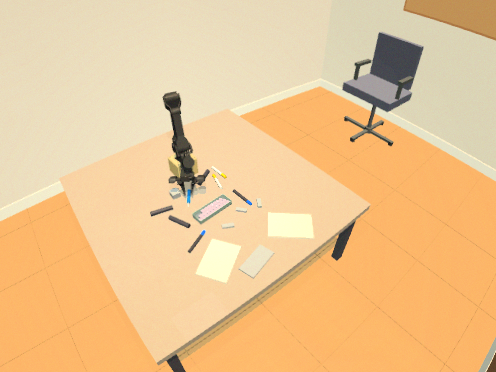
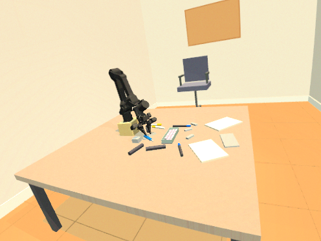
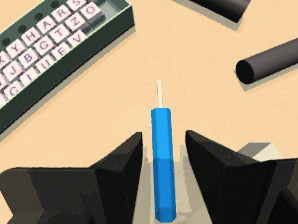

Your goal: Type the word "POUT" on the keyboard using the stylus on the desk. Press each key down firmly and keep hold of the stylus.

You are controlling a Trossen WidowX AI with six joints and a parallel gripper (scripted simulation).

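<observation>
My gripper tip is now 10 mm short of the blue stylus, 10 mm to the left of it and 30 mm above it. Round my gripper tip: grey pad 510 mm ahead, 50 mm to the right, 30 mm below; grey block 80 mm behind, 30 mm to the right, 20 mm below.
</observation>
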